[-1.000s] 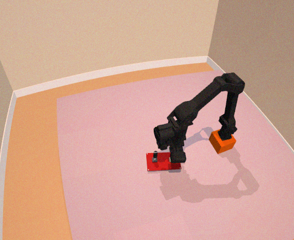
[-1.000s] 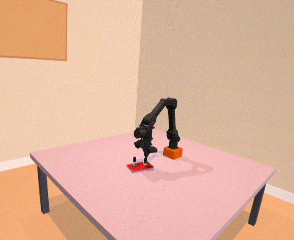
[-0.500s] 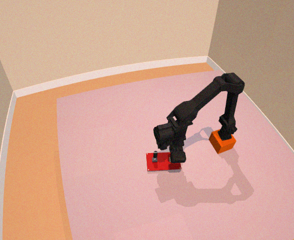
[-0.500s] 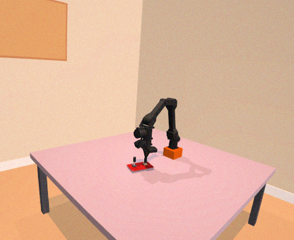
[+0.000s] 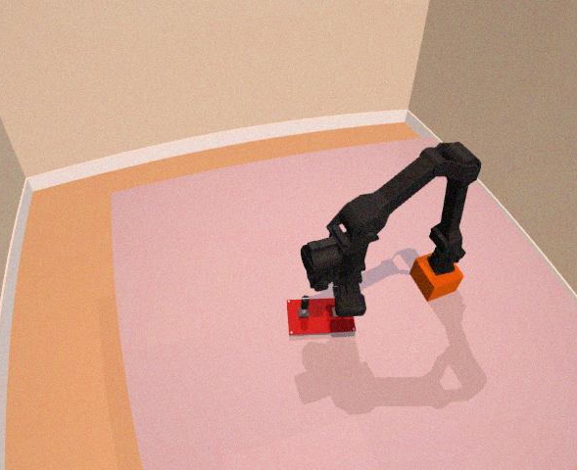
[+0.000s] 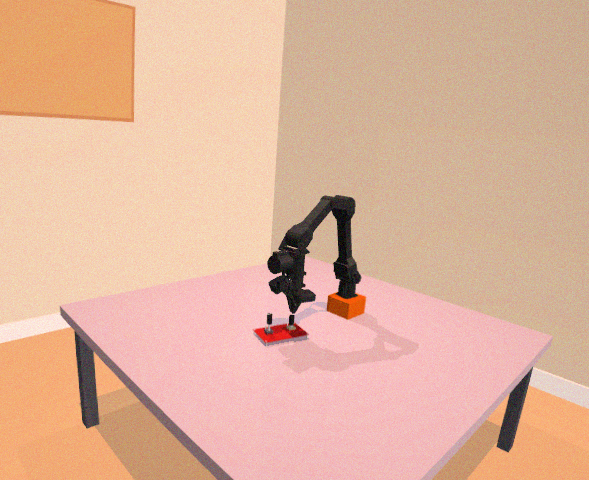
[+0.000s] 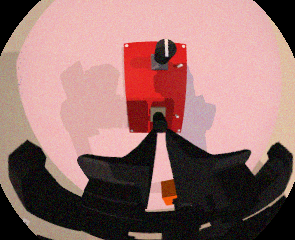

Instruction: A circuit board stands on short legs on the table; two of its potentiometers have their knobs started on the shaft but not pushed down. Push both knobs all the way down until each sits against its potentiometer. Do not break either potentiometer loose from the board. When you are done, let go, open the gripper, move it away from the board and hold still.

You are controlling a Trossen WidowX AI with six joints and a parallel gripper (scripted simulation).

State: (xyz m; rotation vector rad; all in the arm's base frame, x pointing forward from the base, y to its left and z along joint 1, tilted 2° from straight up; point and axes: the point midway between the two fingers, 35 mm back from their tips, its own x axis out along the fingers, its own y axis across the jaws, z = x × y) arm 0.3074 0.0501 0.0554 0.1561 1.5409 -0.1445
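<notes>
Right now the black knob is 8 cm ahead of my gripper tip, 2 cm to the right of it and 1 cm below it.
</notes>
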